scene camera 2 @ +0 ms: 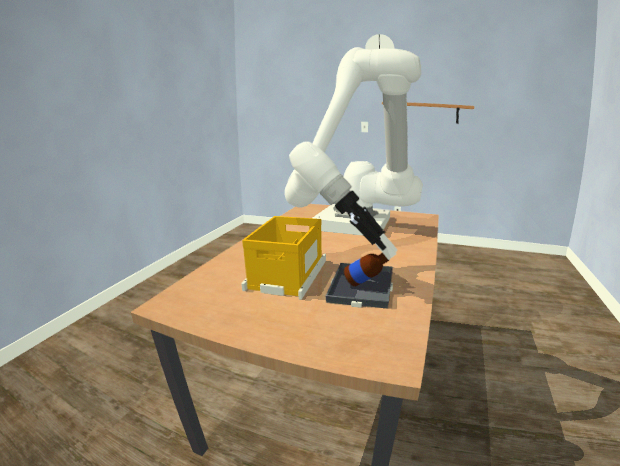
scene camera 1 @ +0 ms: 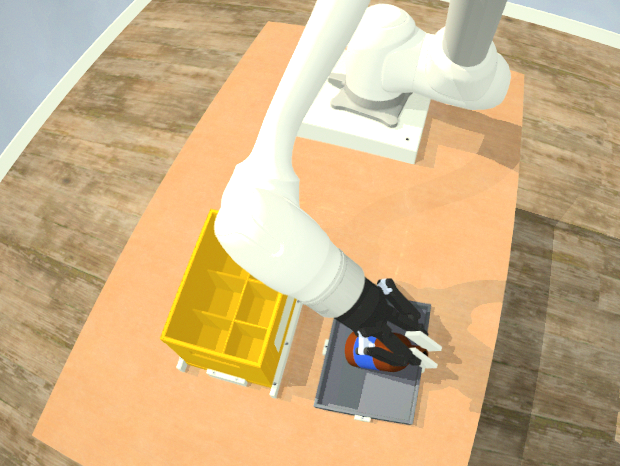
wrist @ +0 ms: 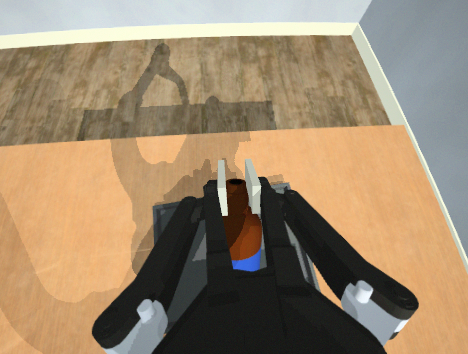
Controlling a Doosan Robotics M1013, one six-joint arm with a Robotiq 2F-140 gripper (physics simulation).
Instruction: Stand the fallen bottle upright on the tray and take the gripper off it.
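Pixels of known places: gripper, fingertip midpoint: (scene camera 2: 393, 254) (scene camera 1: 432, 357) (wrist: 234, 170); arm's base, origin of the base link: (scene camera 1: 373, 97).
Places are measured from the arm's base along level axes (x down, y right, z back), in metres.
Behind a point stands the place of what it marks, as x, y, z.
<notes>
The brown bottle (scene camera 1: 362, 359) {-0.025, -0.238, -0.661} (scene camera 2: 361, 270) {-0.027, -0.263, -0.665} (wrist: 245, 242) {-0.065, -0.268, -0.641} with a blue label is tilted, its neck up and its base low over the grey tray (scene camera 1: 390, 400) {0.047, -0.319, -0.698} (scene camera 2: 345, 300) {0.037, -0.249, -0.757} (wrist: 192, 275) {0.047, -0.209, -0.562}. In scene camera 2 its neck points up and to the right, towards the tray's right side. Whether its base touches the tray floor is hard to tell. My gripper (scene camera 1: 425, 349) {-0.079, -0.354, -0.625} (scene camera 2: 388, 247) {-0.079, -0.354, -0.625} (wrist: 234, 170) {-0.079, -0.354, -0.625} is shut on the bottle's neck, one pale pad on each side, and comes in at a slant from the upper left in scene camera 2. The mouth shows between the pads in the wrist view.
A yellow crate (scene camera 1: 213, 354) {-0.122, -0.017, -0.785} (scene camera 2: 270, 275) {-0.010, -0.004, -0.788} with compartments stands left of the tray in both scene views, with white brackets at its foot. Small white blocks sit against the tray's sides. My arm reaches over the crate's edge in scene camera 1.
</notes>
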